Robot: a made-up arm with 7 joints. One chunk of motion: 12 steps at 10 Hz.
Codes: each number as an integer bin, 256 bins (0 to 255) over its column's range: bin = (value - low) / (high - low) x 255, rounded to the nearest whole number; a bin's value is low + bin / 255 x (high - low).
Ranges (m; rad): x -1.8..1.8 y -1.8..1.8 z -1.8..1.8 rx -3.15..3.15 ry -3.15..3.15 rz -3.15..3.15
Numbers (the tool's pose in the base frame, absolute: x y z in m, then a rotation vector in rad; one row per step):
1: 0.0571 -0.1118 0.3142 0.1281 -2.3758 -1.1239
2: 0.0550 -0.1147 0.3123 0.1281 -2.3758 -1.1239
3: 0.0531 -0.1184 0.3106 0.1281 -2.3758 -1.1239
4: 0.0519 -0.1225 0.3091 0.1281 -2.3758 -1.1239
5: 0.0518 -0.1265 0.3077 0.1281 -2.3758 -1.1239
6: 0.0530 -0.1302 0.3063 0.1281 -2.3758 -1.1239
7: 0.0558 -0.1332 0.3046 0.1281 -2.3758 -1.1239
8: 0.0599 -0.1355 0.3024 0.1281 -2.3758 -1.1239
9: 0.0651 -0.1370 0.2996 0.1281 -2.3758 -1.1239
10: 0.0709 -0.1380 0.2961 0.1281 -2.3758 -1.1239
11: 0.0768 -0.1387 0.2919 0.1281 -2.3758 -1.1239
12: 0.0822 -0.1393 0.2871 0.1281 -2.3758 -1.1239
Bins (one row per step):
1: 132 120 150 133 31 82
2: 131 119 150 133 31 82
3: 131 119 150 133 31 82
4: 131 119 149 133 31 82
5: 131 119 149 133 31 82
6: 131 118 149 133 31 82
7: 131 118 149 133 31 82
8: 132 118 149 133 31 82
9: 132 118 149 133 31 82
10: 133 118 148 133 31 82
11: 133 118 148 133 31 82
12: 133 118 148 133 31 82

